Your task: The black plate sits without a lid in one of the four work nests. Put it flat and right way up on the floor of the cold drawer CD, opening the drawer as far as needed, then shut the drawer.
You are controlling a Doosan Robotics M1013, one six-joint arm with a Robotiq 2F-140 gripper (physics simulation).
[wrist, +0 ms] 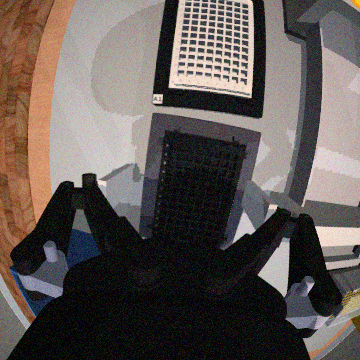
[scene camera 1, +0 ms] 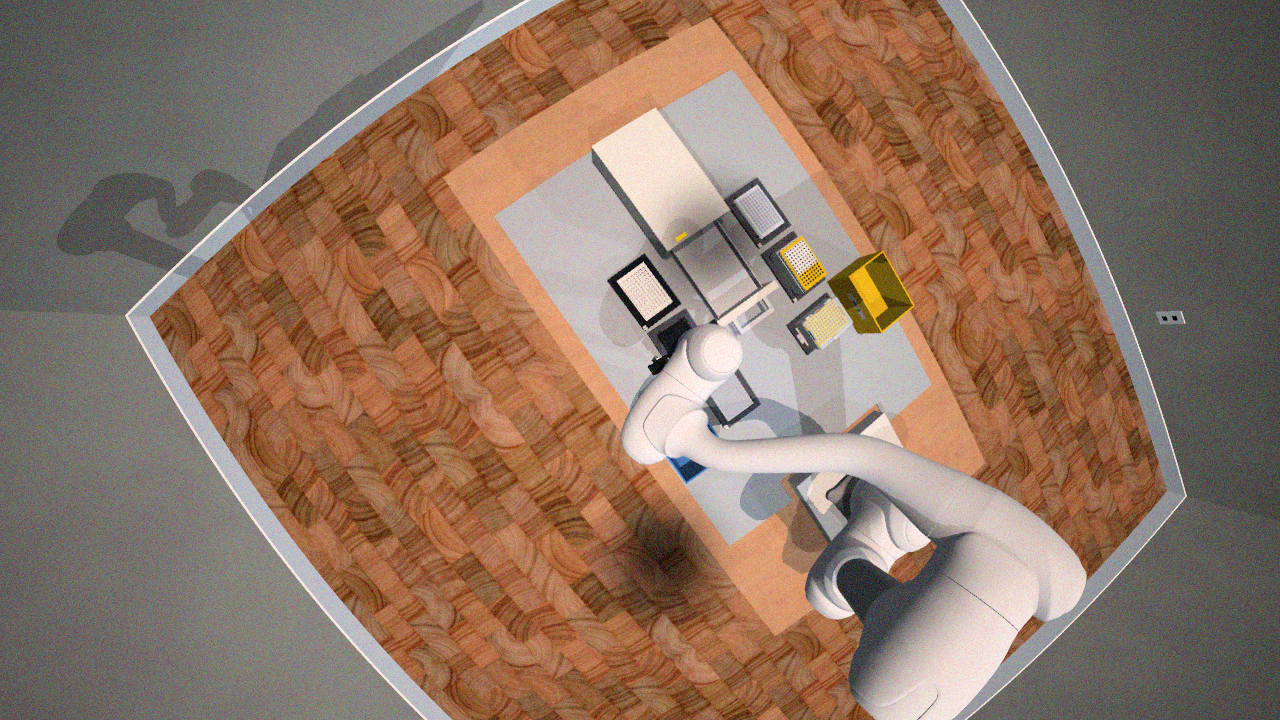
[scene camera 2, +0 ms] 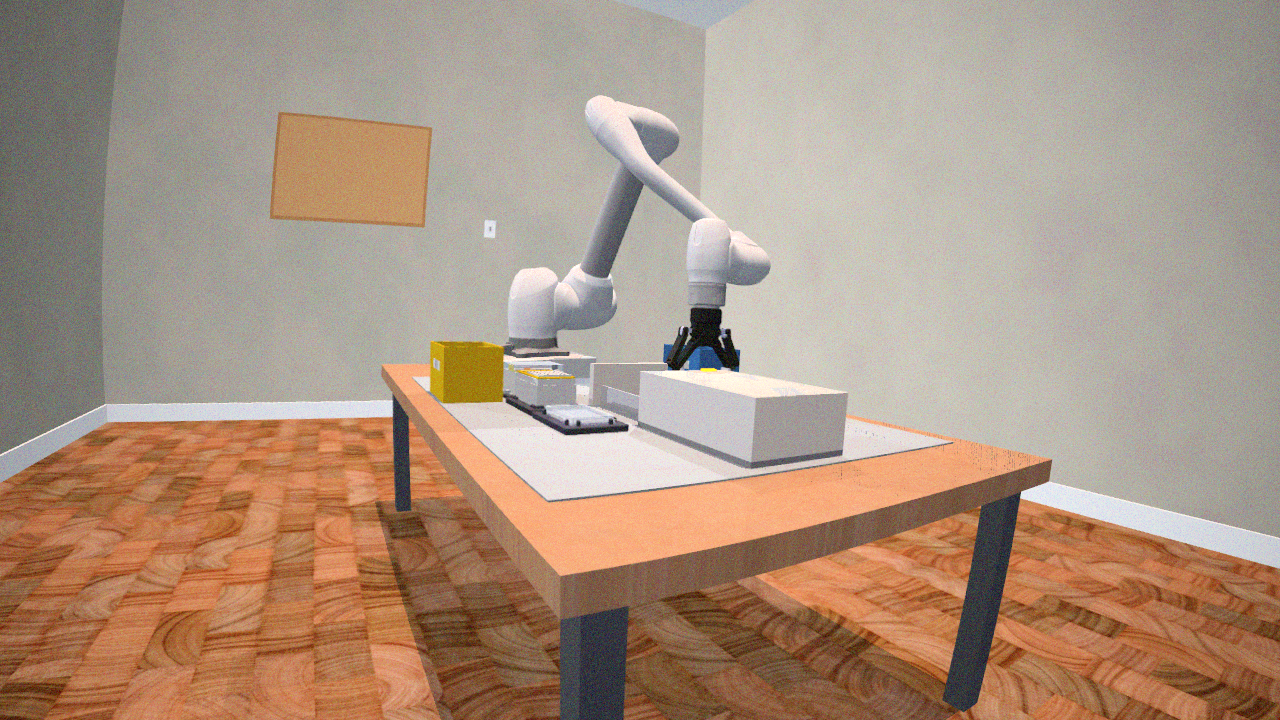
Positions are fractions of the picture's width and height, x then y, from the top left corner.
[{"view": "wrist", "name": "my gripper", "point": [0.52,0.51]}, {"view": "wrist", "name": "black plate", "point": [0.55,0.49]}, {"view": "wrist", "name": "cold drawer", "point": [0.88,0.52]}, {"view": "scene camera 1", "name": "white plate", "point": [0.50,0.40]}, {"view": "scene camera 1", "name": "yellow-and-white rack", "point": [0.62,0.36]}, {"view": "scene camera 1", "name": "cold drawer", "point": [0.52,0.26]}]
